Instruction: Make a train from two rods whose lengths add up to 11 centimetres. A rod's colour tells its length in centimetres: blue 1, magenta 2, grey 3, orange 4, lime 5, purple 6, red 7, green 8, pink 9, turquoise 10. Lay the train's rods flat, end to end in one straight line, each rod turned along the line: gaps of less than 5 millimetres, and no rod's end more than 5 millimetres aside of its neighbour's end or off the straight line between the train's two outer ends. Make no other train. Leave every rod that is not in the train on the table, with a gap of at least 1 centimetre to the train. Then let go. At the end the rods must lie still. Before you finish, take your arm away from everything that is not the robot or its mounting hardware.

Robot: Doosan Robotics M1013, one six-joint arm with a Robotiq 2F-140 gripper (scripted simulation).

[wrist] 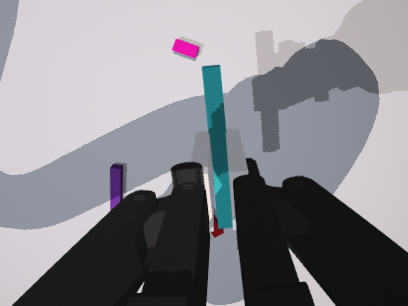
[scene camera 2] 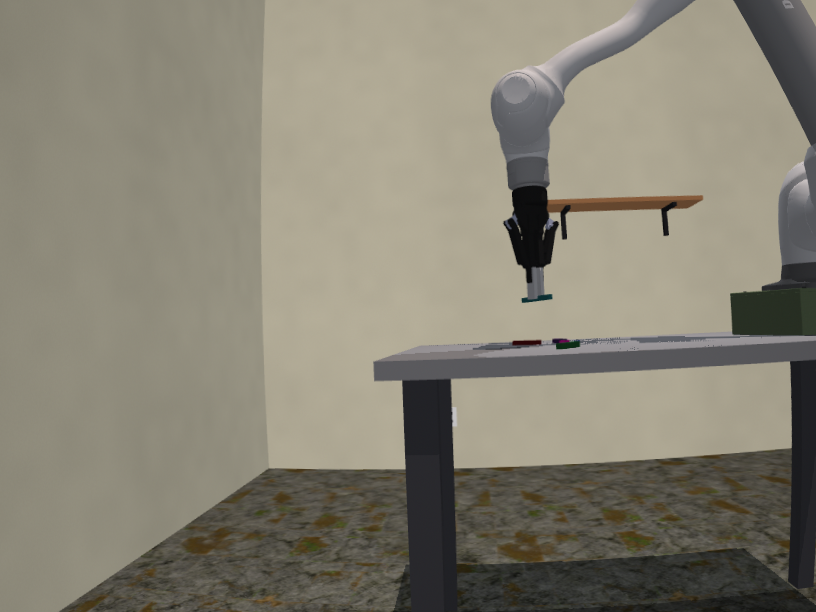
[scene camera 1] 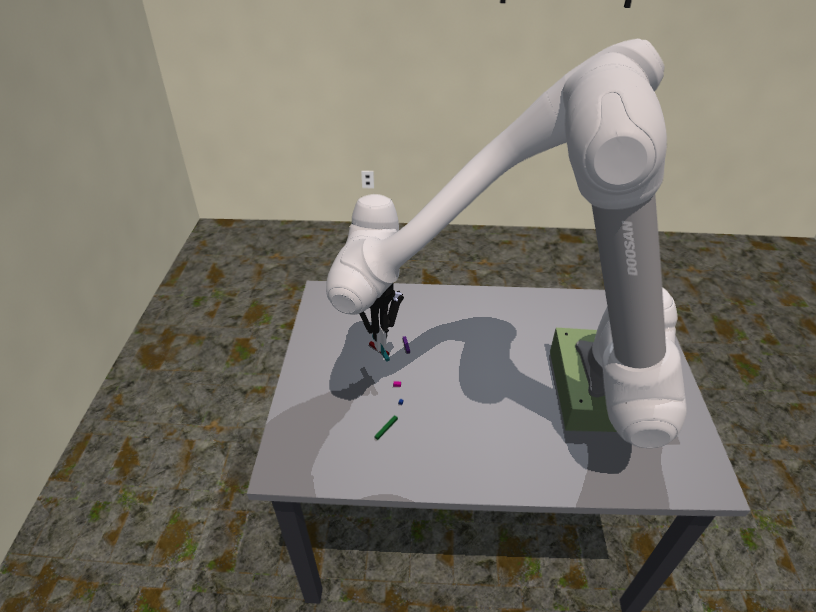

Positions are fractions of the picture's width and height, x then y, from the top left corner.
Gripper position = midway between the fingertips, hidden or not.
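Note:
I can see my gripper (scene camera 2: 0.66,0.49). Scene camera 1 gives me a view of the gripper (scene camera 1: 0.47,0.57) as well. In the wrist view I find my gripper (wrist: 0.54,0.50) again, and there is a turquoise rod (wrist: 0.52,0.27) in that same view.

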